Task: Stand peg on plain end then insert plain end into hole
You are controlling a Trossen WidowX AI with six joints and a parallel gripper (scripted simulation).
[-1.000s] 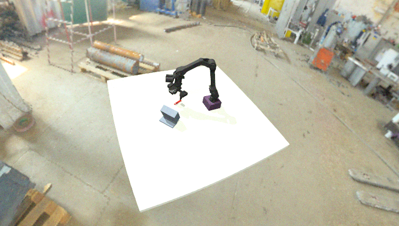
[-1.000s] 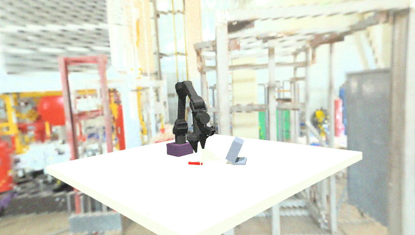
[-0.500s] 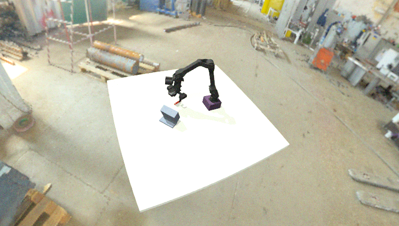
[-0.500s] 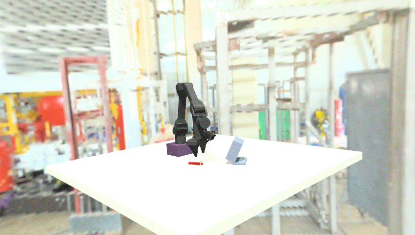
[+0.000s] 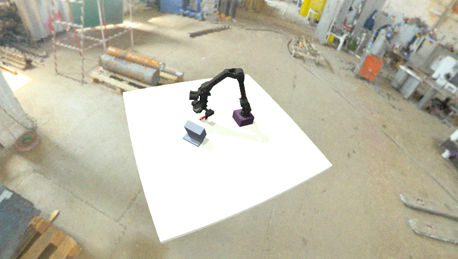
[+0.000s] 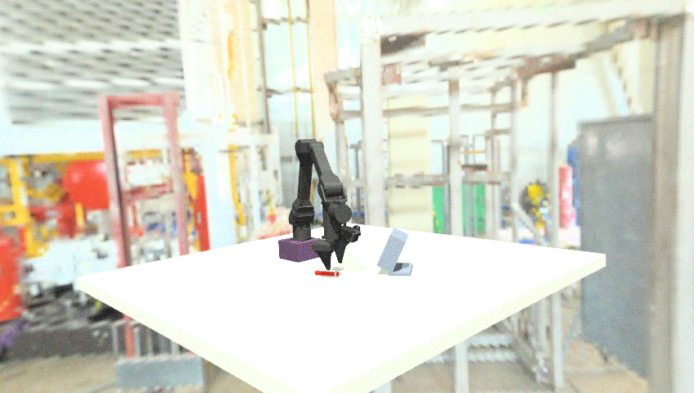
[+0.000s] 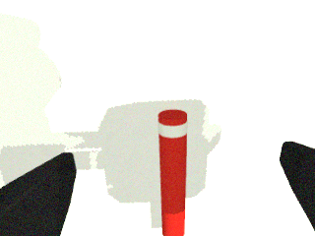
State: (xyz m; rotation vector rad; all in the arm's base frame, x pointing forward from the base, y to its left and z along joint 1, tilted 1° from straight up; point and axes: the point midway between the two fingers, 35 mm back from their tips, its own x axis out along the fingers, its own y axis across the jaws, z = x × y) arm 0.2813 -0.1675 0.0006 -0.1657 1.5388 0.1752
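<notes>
My gripper tip is 20 mm above the red peg and 10 mm past it. Also, from my gripper tip: grey sloped panel 140 mm to the left, 140 mm ahead, 40 mm above; grey foot plate 160 mm ahead, 150 mm to the left, 30 mm below.
</notes>
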